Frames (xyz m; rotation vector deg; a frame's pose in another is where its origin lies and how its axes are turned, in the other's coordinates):
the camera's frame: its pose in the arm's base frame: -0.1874 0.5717 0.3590 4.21 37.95 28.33
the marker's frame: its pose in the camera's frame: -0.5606 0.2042 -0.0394 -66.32 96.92 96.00
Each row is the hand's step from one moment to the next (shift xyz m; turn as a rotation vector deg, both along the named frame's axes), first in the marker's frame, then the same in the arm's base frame.
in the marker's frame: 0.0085 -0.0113 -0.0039 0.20 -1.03 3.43
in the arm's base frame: -0.0020 -0.0024 -0.0143 -2.12 2.89 -0.18
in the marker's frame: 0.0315 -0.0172 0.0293 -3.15 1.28 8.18
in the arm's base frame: -0.0392 0.0130 -0.0210 -2.97 7.13 4.33
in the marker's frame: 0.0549 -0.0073 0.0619 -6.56 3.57 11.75
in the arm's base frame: -0.0792 0.0209 -0.0139 -3.03 10.54 8.58
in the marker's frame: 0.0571 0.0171 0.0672 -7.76 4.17 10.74
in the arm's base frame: -0.0885 0.0132 0.0080 -1.60 10.15 9.35
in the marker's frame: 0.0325 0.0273 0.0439 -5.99 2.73 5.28
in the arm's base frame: -0.0570 0.0041 0.0214 0.74 5.81 6.07
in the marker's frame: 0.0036 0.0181 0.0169 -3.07 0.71 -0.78
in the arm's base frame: -0.0165 0.0029 0.0186 2.69 0.69 1.68
